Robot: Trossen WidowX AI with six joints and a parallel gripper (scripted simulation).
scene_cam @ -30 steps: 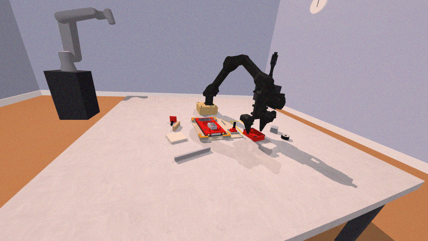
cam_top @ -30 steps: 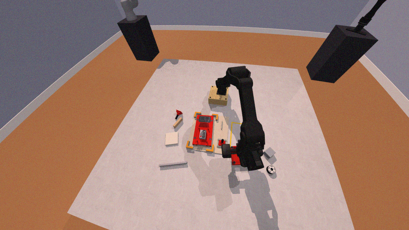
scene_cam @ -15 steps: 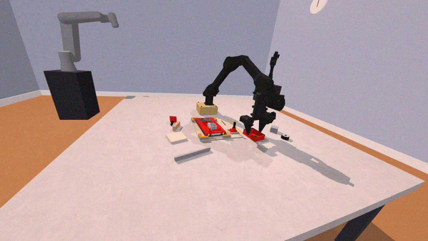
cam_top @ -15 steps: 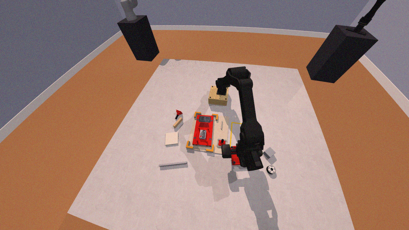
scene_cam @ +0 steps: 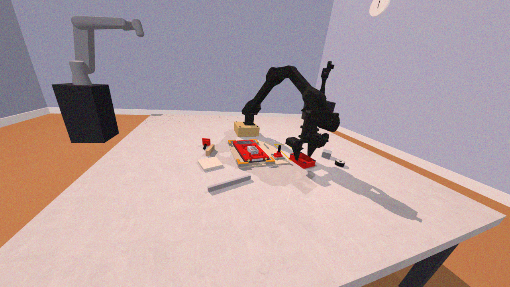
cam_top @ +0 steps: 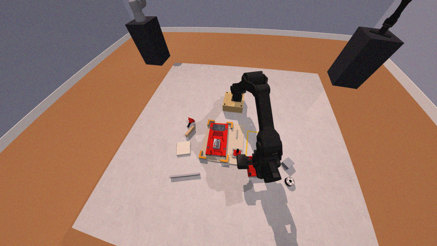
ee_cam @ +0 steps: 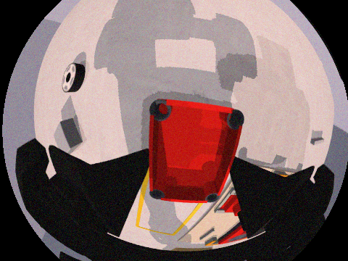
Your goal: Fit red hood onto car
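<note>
My gripper tip is 5 cm past the grey block and 16 cm to the right of it. Also, from my gripper tip: red hood 1 cm below; black-and-white wheel 3 cm ahead, 17 cm to the left, 1 cm below; grey engine block 7 cm behind, 21 cm to the right, 1 cm above.
</note>
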